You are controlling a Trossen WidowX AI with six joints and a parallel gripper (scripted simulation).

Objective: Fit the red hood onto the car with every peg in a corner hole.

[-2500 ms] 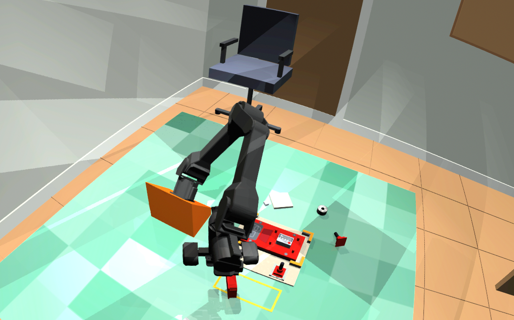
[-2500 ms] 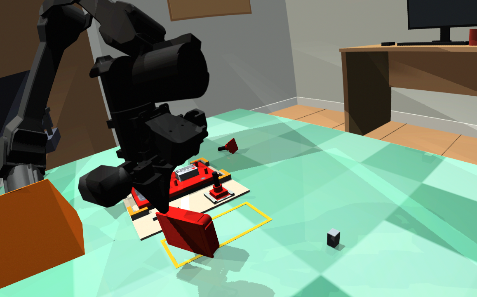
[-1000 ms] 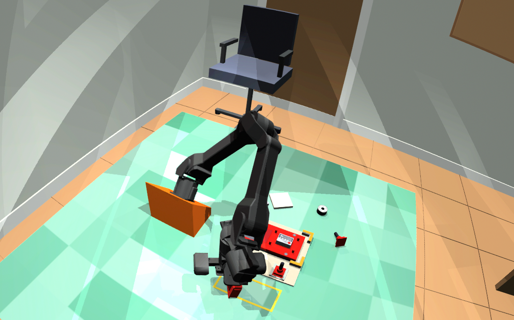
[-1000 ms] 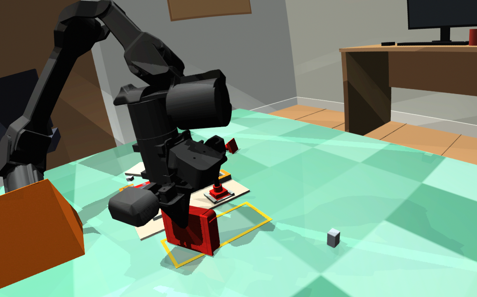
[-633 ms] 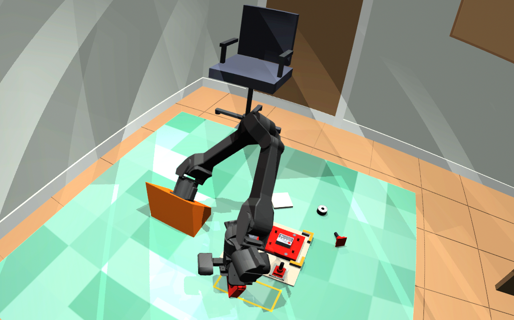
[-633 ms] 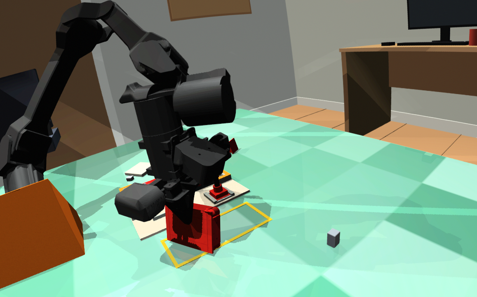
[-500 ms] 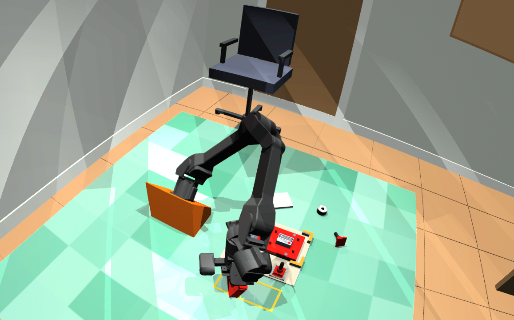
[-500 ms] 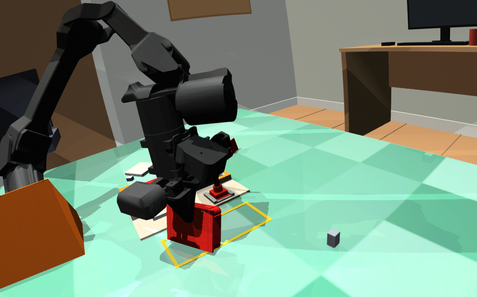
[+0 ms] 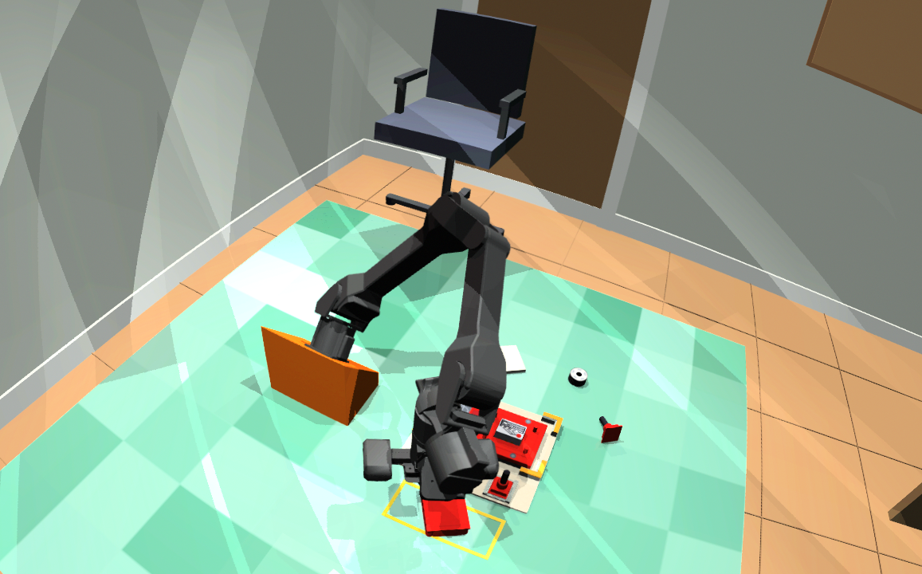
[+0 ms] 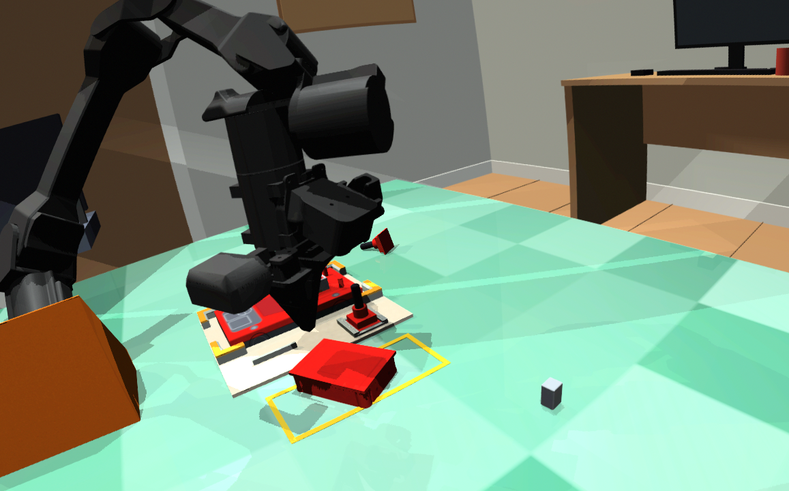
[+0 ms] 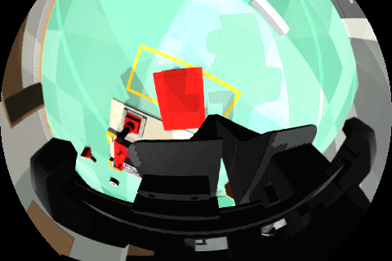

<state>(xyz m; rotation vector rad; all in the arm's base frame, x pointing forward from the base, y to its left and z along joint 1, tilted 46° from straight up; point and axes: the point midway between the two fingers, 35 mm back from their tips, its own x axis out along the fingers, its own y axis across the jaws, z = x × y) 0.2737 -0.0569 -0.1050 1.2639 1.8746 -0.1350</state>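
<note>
Now: the red hood 80 mm below my gripper tip, 30 mm to the left of it and 30 mm ahead of it. Also, from my gripper tip: thin white bar (190 mm to the right, 80 mm below, 10 mm behind); white plate (420 mm to the left, 90 mm below, 50 mm behind); grey engine block (230 mm to the left, 70 mm below, 50 mm ahead).
</note>
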